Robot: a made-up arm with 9 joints.
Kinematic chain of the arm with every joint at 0, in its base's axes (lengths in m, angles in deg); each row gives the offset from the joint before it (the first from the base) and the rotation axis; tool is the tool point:
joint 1: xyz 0 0 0.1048 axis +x
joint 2: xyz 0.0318 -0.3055 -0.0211 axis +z
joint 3: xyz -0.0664 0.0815 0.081 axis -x
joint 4: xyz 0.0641 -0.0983 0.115 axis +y
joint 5: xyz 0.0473 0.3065 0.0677 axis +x
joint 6: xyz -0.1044 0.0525 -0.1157 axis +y
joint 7: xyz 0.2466 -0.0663 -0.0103 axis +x
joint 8: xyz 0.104 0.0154 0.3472 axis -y
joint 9: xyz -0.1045 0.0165 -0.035 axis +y
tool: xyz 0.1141 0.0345 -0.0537
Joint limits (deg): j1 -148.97..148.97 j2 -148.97..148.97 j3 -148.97..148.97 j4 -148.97..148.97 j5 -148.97..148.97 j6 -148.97..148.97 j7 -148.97..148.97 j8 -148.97..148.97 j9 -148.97..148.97
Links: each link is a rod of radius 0.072 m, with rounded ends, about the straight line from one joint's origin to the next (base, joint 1, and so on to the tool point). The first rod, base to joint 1, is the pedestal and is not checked.
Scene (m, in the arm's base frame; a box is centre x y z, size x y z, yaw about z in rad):
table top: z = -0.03
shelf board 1: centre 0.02 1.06 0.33 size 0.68 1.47 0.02 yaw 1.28
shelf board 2: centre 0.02 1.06 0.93 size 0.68 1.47 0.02 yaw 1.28
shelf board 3: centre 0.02 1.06 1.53 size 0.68 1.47 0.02 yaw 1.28
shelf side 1: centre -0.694 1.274 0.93 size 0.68 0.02 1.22 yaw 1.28
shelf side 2: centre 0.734 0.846 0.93 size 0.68 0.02 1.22 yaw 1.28
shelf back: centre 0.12 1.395 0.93 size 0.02 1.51 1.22 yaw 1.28
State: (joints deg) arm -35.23 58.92 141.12 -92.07 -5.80 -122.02 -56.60 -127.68 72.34
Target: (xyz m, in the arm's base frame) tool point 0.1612 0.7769 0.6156
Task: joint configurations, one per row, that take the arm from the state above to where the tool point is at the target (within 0.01 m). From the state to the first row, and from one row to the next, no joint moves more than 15 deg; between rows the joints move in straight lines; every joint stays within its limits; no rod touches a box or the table.
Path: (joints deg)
1: -48.31 55.29 142.24 -90.17 -4.84 -121.19 -50.69 -129.98 74.32
2: -61.39 51.66 143.36 -88.27 -3.88 -120.36 -44.79 -132.29 76.31
3: -74.48 48.03 144.48 -86.38 -2.92 -119.54 -38.88 -134.59 78.29
4: -87.56 44.39 145.61 -84.48 -1.96 -118.71 -32.98 -136.90 80.28
5: -100.64 40.76 146.73 -82.58 -1.00 -117.88 -27.07 -139.20 82.26
6: -113.72 37.13 147.85 -80.68 -0.05 -117.05 -21.16 -141.51 84.25
7: -126.81 33.50 148.97 -78.78 0.91 -116.22 -15.26 -143.81 86.23

